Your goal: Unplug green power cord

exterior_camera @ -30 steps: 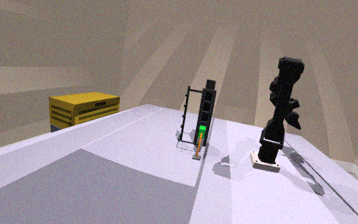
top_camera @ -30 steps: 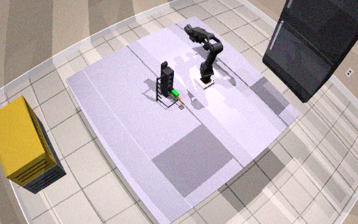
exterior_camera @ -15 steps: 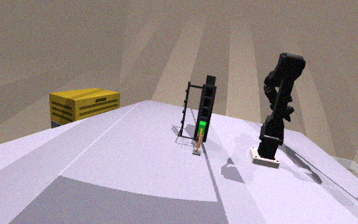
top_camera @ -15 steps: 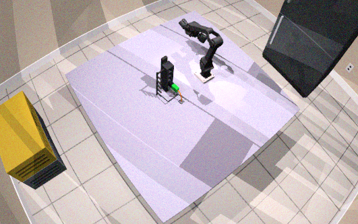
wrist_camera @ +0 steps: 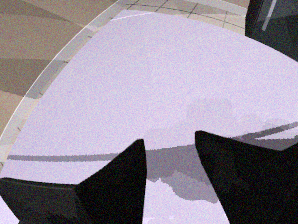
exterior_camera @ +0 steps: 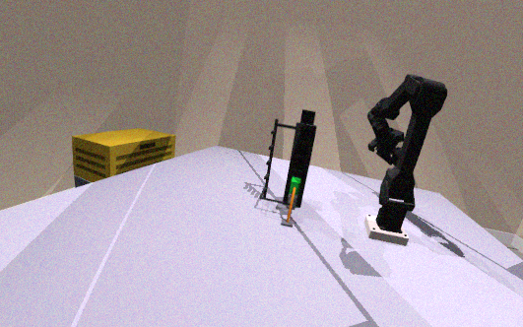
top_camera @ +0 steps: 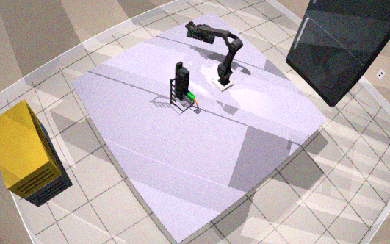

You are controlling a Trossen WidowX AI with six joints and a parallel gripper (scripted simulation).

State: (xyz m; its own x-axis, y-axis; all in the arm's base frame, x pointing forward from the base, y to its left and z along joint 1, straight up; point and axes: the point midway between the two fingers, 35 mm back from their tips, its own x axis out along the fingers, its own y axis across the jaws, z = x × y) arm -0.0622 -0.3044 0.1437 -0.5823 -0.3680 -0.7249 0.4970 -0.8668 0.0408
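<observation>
My gripper tip is 37 cm short of the green plug, 29 cm to the right of it and 5 cm above it.
</observation>
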